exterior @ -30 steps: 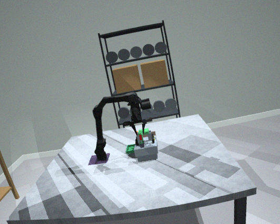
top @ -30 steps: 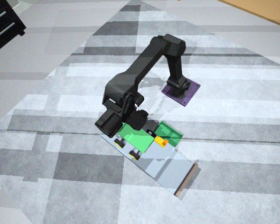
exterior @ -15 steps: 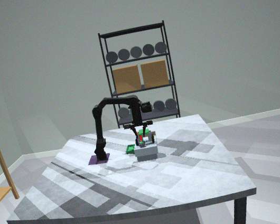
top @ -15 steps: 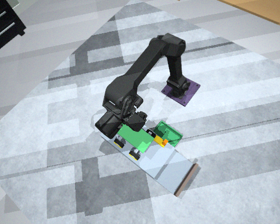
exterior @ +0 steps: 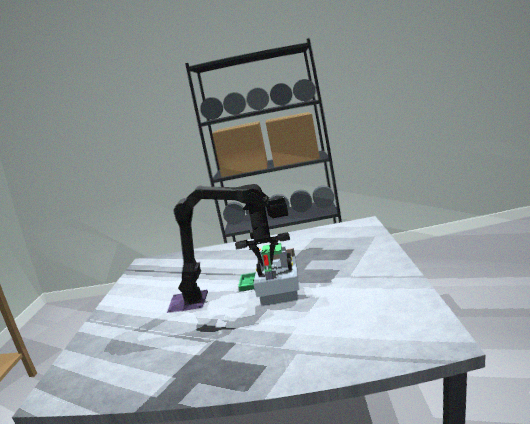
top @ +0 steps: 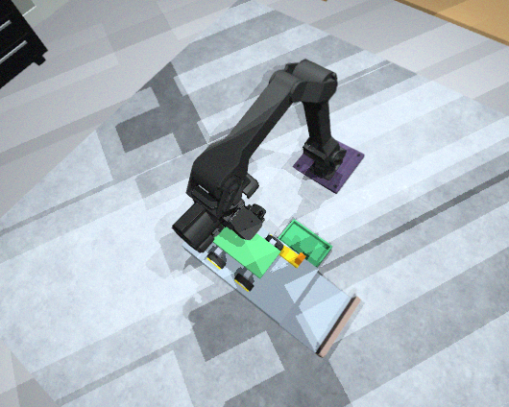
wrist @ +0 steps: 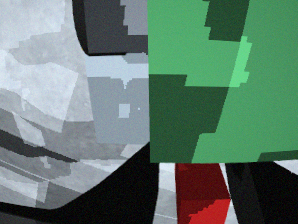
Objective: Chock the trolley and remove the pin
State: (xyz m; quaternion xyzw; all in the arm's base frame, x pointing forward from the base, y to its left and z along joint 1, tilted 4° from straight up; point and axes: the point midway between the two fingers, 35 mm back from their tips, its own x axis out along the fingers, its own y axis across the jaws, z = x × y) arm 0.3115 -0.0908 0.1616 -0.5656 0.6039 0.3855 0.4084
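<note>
My gripper tip is 180 mm to the right of the green tray, 140 mm above it and 90 mm past it. From my gripper tip the other things lie so: stop pin right at my gripper tip; then grey ramp 100 mm to the left, 80 mm below, 30 mm ahead; then green-topped trolley 90 mm to the left, 20 mm below, 20 mm ahead.
</note>
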